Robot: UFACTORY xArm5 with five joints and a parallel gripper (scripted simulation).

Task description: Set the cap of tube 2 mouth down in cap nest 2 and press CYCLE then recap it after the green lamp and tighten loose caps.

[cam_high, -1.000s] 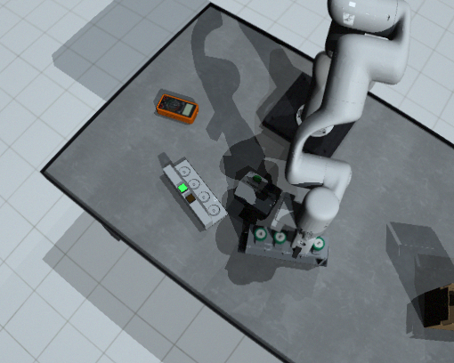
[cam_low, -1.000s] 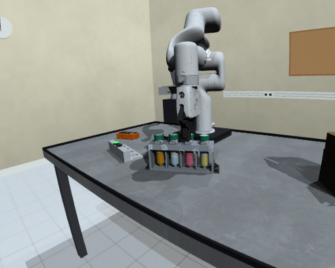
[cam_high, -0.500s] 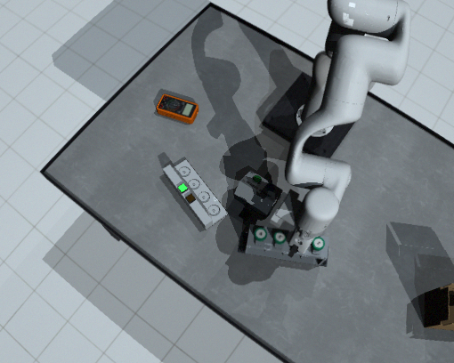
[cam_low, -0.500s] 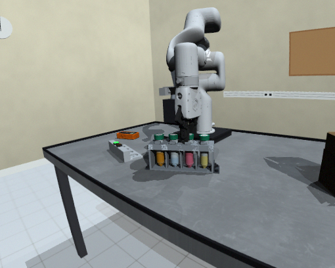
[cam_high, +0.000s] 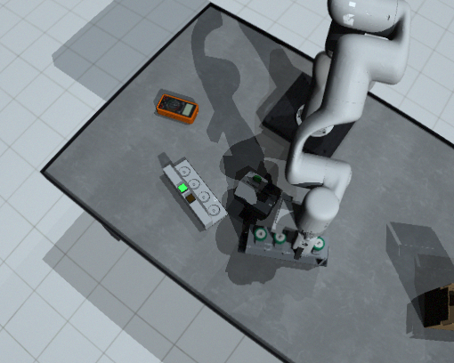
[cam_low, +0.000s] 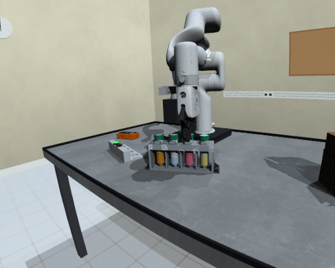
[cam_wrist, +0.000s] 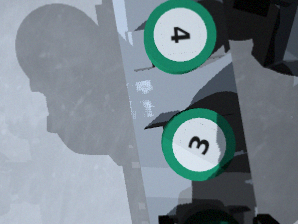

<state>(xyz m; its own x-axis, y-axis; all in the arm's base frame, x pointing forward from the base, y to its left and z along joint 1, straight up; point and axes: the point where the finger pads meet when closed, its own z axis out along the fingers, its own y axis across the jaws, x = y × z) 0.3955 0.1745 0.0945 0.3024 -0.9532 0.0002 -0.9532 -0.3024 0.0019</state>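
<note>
Right now the tube 2's threaded neck is 2 cm below my hand. From my hand the other things lie so: key housing (18 cm to the right, 8 cm below, 8 cm behind); green key (20 cm to the right, 10 cm behind, 6 cm below); blue key (16 cm to the right, 10 cm behind, 6 cm below).
</note>
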